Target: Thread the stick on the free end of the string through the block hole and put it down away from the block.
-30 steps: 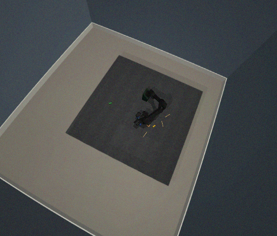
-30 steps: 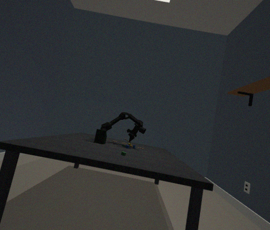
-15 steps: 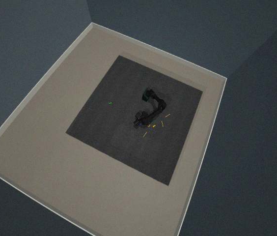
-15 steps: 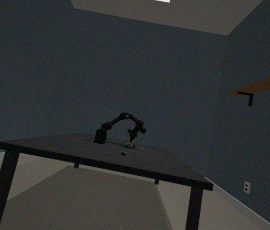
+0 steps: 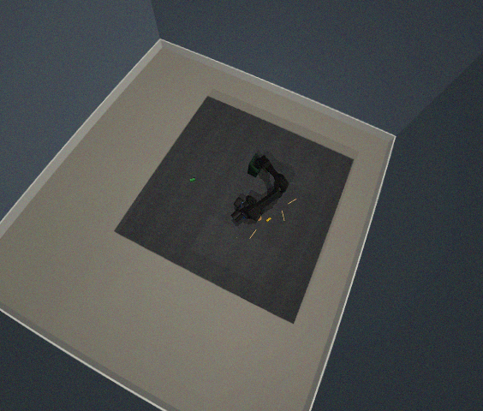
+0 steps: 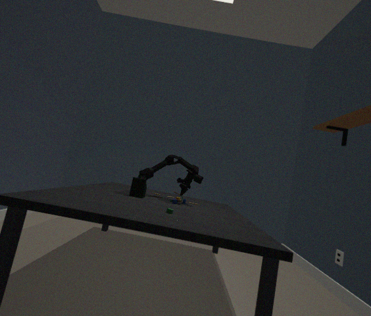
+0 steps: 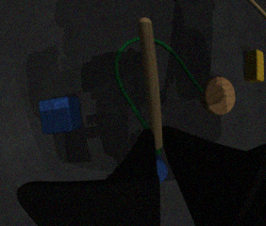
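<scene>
Right now the blue block is 40 mm behind my gripper tip, 70 mm to the right of it and 40 mm below it. From my gripper tip the other things lie so: thin wooden stick (10 mm behind, 10 mm above); yellow piece (150 mm to the left, 50 mm below); round wooden button (10 mm ahead, 80 mm to the left, 50 mm below).
</scene>
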